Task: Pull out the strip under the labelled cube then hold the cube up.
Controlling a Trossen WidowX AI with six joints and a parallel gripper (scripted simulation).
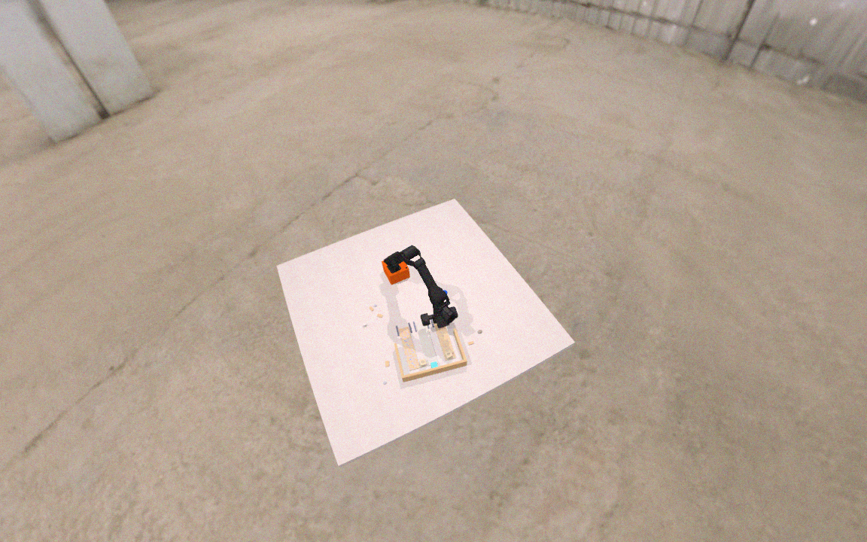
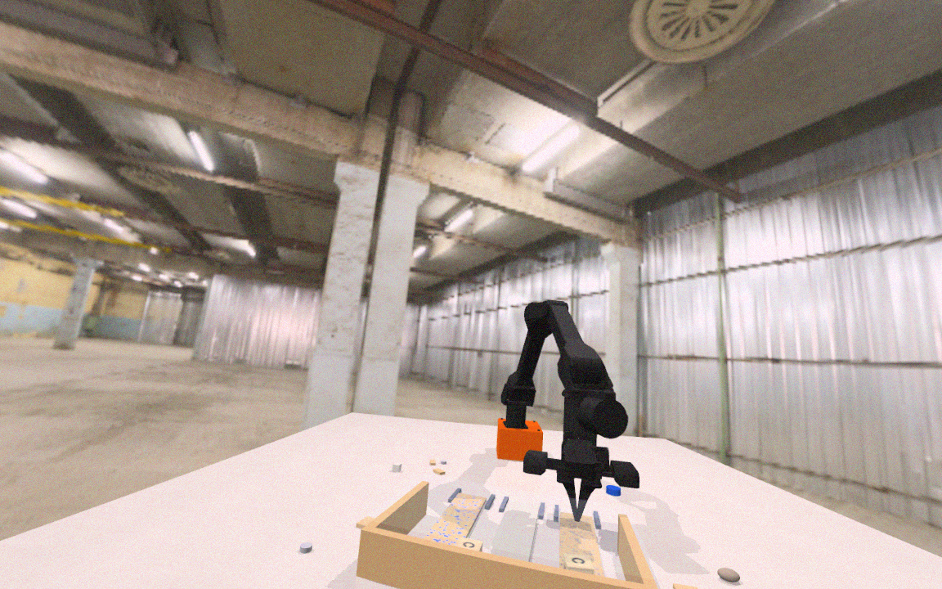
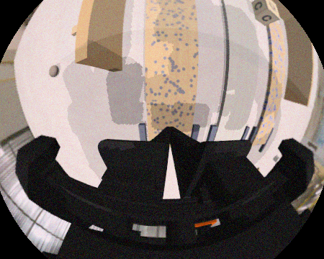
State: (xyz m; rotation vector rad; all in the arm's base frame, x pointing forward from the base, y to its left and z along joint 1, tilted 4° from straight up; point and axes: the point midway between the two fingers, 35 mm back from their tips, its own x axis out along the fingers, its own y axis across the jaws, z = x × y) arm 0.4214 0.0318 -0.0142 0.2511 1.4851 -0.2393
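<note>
Now: the strip 9 cm ahead of my gripper tip and 3 cm to the right of it. From my gripper tip the other things lie so: grey pebble (16 cm ahead, 15 cm to the left); then blue disc (15 cm behind, 14 cm to the left).
</note>
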